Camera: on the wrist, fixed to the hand. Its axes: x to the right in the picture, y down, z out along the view.
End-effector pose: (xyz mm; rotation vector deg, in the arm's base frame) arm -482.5 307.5 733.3 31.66 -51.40 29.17
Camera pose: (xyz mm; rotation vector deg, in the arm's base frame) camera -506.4 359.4 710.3 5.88 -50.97 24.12
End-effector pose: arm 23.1 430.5 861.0 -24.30 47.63 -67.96
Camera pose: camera 27.6 471.9 815.6 -37.20 68.29 -54.68
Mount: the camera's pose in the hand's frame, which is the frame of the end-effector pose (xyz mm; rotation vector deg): -22.3 48.4 -30.9 -23.74 6.65 5.48
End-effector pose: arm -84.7 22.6 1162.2 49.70 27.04 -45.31
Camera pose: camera -63.0 76.4 1182.8 31.29 38.08 -30.35
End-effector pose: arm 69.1 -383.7 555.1 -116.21 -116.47 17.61
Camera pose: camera 124.8 -406.5 568.0 -132.80 -118.13 -13.29
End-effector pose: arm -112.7 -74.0 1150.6 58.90 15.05 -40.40
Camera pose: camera -94.5 -22.9 1179.7 38.99 25.07 -27.38
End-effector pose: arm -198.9 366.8 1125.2 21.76 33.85 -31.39
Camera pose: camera -199.1 428.4 1123.8 2.66 44.42 -17.28
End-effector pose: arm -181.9 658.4 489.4 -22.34 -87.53 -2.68
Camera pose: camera -140.3 690.5 457.2 -44.46 -79.02 -17.72
